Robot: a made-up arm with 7 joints.
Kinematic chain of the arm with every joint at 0, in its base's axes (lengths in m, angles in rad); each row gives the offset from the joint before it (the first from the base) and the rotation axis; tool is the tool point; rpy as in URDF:
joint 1: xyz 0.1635 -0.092 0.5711 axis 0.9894 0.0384 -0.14
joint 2: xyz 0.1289 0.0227 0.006 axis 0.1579 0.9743 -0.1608
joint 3: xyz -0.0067 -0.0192 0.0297 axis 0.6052 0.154 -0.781
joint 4: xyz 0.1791 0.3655 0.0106 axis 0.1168 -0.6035 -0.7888
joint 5: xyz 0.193 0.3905 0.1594 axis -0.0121 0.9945 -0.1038
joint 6: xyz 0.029 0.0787 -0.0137 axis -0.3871 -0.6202 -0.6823
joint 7: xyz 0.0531 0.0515 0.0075 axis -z
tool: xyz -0.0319 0.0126 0.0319 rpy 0 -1.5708 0
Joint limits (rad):
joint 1: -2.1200..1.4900
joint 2: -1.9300..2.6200
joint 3: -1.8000..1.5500
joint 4: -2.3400..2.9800
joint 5: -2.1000..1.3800
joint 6: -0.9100..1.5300
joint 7: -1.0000..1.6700
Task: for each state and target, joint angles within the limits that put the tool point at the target. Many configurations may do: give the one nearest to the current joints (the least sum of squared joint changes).
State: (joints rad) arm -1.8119 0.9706 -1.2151 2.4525 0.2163 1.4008 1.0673
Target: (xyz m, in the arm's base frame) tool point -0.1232 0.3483 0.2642
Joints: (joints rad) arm -1.7498 0.6394 -1.4831 2.7399 0.3020 1.4271 1.0775
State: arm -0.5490 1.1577 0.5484 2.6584 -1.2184 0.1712 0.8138
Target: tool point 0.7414 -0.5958 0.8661
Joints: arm -0.5465 1.3179 1.4946 2.5124 -1.2366 0.1084 0.7048
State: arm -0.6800 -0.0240 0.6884 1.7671 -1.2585 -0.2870 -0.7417
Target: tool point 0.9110 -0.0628 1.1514
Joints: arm -0.4311 0.0487 0.9649 1.4973 -1.2414 -0.2803 -0.6878
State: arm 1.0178 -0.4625 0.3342 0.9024 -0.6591 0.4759 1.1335
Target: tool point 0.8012 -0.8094 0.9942
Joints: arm 1.2094 -0.3218 0.5579 0.9442 -0.6337 0.4763 1.1356
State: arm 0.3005 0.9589 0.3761 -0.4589 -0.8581 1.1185 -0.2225
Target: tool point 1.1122 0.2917 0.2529
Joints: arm 0.1589 1.2174 0.8206 -0.7977 -1.0704 1.1171 -0.4278
